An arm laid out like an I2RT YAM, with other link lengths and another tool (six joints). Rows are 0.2 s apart.
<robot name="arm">
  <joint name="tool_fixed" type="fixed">
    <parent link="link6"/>
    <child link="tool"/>
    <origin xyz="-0.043 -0.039 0.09" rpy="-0.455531 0 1.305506"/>
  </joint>
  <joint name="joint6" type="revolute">
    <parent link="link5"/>
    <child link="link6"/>
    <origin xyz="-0.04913 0 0.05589" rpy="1.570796 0 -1.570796"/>
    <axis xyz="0 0 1"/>
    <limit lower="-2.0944" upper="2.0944"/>
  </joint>
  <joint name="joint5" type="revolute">
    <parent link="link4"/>
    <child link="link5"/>
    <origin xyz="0.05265 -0.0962 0.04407" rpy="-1.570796 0 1.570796"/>
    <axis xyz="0 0 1"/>
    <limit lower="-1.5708" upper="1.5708"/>
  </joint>
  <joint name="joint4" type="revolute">
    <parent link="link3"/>
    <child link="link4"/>
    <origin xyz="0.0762 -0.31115 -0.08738"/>
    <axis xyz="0 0 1"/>
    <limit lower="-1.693" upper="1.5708"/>
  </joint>
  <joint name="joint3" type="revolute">
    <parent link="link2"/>
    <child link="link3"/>
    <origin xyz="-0.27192 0 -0.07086" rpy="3.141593 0 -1.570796"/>
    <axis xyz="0 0 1"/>
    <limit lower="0" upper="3.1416"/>
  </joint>
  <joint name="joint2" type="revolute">
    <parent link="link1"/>
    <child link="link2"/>
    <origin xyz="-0.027 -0.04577 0.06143" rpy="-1.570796 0 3.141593"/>
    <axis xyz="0 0 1"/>
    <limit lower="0" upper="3.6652"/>
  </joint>
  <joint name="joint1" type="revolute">
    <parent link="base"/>
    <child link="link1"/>
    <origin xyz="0 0 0.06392" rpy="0 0 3.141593"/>
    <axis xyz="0 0 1"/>
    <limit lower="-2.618" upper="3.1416"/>
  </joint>
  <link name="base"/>
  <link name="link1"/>
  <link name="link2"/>
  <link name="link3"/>
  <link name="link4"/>
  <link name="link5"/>
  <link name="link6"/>
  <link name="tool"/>
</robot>
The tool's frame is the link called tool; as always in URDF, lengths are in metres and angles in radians.
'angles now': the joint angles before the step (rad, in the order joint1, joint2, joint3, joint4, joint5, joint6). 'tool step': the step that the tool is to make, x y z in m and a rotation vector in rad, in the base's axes. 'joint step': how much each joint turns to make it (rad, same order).
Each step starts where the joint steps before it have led.
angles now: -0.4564, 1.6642, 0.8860, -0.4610, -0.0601, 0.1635
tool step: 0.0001, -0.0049, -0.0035, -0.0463, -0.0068, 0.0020
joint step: -0.0004, -0.0001, -0.0184, 0.0441, 0.0355, -0.0153
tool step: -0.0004, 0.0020, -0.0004, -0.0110, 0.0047, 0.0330
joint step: 0.0000, 0.0001, 0.0003, -0.0004, -0.0003, -0.0351
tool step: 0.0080, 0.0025, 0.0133, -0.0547, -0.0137, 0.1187
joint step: 0.0004, -0.0079, 0.0311, -0.0059, -0.0031, -0.1259
